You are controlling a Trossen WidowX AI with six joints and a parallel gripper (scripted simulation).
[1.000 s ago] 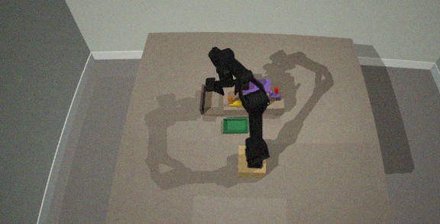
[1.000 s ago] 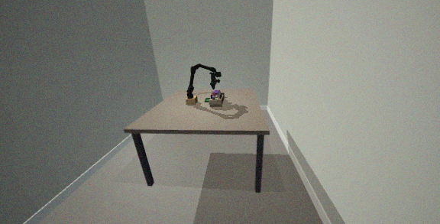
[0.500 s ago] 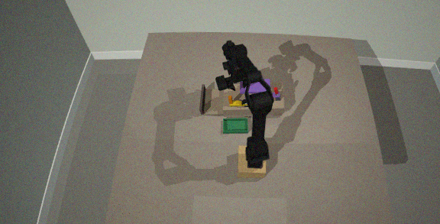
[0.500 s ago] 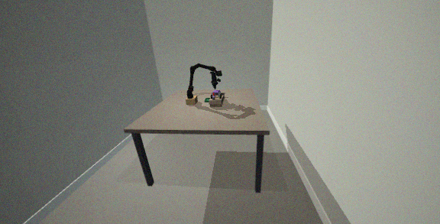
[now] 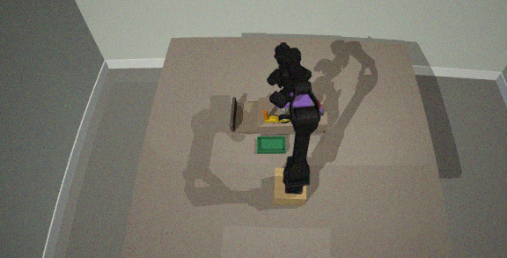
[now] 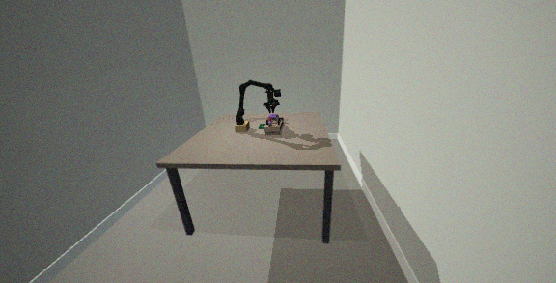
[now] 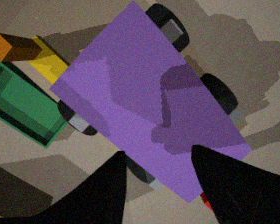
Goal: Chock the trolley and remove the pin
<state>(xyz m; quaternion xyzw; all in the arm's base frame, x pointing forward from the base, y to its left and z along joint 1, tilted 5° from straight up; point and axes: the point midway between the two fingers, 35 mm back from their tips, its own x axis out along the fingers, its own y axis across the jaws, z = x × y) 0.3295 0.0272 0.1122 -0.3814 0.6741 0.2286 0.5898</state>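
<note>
Now: the red-headed stop pin 110 mm to the right of my gripper tip and 50 mm below it. From my gripper tip the other things lie so: yellow chock 30 mm behind, 90 mm to the left, 90 mm below; then green tray 120 mm behind, 80 mm to the left, 180 mm below; then purple-topped trolley 20 mm ahead, 10 mm to the right, 60 mm below.
</note>
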